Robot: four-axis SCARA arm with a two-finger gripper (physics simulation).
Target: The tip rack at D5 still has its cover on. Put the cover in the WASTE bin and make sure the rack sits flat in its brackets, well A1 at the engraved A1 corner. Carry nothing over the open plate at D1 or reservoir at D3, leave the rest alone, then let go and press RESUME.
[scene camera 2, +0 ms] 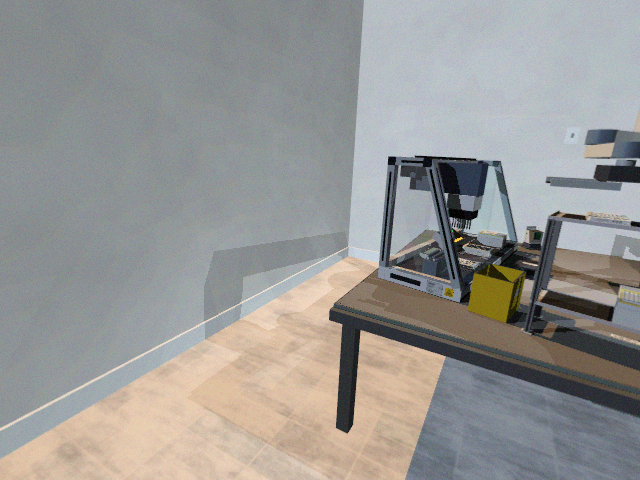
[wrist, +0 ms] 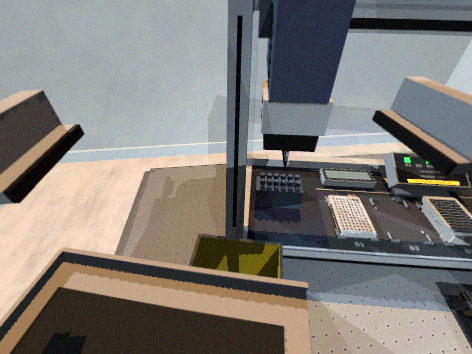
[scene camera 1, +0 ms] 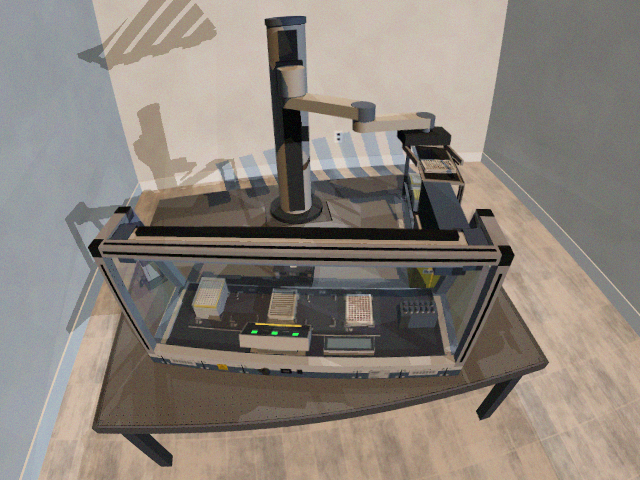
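Pixels of known places: gripper, fingertip midpoint: (scene camera 2: 548, 180) (wrist: 233, 104) (scene camera 1: 440, 163); arm's base at its link origin: (scene camera 1: 296, 208).
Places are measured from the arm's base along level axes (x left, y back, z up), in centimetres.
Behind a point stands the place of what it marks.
Observation:
The tip rack (scene camera 1: 208, 298) (scene camera 2: 491, 238), a tall pale box with a yellow band, stands at the left of the deck in scene camera 1. I cannot tell its cover or the A1 corner. My gripper (scene camera 1: 436, 156) @(x 45.5, y -49.0, z 45.7 cm) (wrist: 233, 104) @(x 45.5, y -49.0, z 45.7 cm) is open and empty, high over the shelf rack, far from the tip rack. The yellow WASTE bin (scene camera 1: 425, 277) (scene camera 2: 493, 292) @(x 53.0, y -57.8, z 10.1 cm) (wrist: 237, 259) @(x 44.2, y -61.9, z 7.8 cm) stands outside the frame, beside the shelf rack. The open plate (scene camera 1: 359, 308) (wrist: 351, 215) is at D1; the ribbed reservoir (scene camera 1: 282, 303) @(x -10.6, y -66.9, z 8.8 cm) (wrist: 446, 215) @(x -8.7, y -67.2, z 8.6 cm) is left of it in scene camera 1. RESUME is not legible.
The shelf rack (scene camera 2: 542, 258) @(x 57.6, y -47.5, z 24.7 cm) (wrist: 185, 278) @(x 49.0, y -45.6, z 36.3 cm) holds a plate (scene camera 1: 438, 165) @(x 51.8, y -35.8, z 37.8 cm) (scene camera 2: 608, 215) @(x 49.6, y -34.1, z 37.6 cm) on top and a yellow-banded box (scene camera 2: 628, 305) @(x 60.8, y -28.1, z 16.9 cm) lower down. A dark tube block (scene camera 1: 417, 313) (wrist: 280, 186) @(x 31.1, y -78.8, z 11.8 cm), a panel with green lights (scene camera 1: 274, 336) and a pipetting head (wrist: 307, 55) @(x 35.0, y -67.0, z 44.3 cm) are inside the framed enclosure.

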